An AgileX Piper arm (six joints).
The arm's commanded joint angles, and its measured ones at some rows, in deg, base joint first. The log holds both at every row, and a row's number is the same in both.
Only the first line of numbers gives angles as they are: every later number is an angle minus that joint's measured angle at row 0.
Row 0, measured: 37.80 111.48 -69.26 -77.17 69.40 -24.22
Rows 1 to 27, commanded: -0.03 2.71 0.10 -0.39 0.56 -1.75; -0.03 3.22 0.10 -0.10 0.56 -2.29; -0.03 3.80 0.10 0.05 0.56 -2.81; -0.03 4.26 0.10 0.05 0.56 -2.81; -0.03 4.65 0.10 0.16 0.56 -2.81; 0.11 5.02 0.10 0.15 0.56 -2.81; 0.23 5.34 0.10 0.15 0.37 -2.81; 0.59 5.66 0.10 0.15 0.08 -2.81; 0.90 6.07 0.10 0.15 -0.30 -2.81; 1.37 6.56 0.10 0.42 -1.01 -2.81; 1.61 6.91 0.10 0.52 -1.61 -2.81; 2.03 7.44 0.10 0.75 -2.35 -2.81; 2.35 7.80 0.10 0.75 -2.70 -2.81; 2.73 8.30 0.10 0.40 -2.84 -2.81; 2.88 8.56 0.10 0.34 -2.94 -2.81; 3.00 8.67 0.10 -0.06 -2.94 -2.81; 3.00 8.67 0.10 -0.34 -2.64 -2.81; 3.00 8.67 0.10 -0.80 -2.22 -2.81; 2.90 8.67 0.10 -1.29 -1.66 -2.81; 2.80 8.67 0.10 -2.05 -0.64 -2.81; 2.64 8.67 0.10 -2.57 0.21 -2.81; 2.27 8.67 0.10 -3.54 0.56 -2.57; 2.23 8.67 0.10 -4.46 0.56 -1.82; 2.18 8.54 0.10 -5.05 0.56 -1.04; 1.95 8.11 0.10 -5.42 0.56 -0.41; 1.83 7.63 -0.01 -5.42 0.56 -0.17; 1.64 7.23 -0.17 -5.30 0.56 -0.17
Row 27, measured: 2.45 8.40 0.00 -3.30 1.02 -1.66
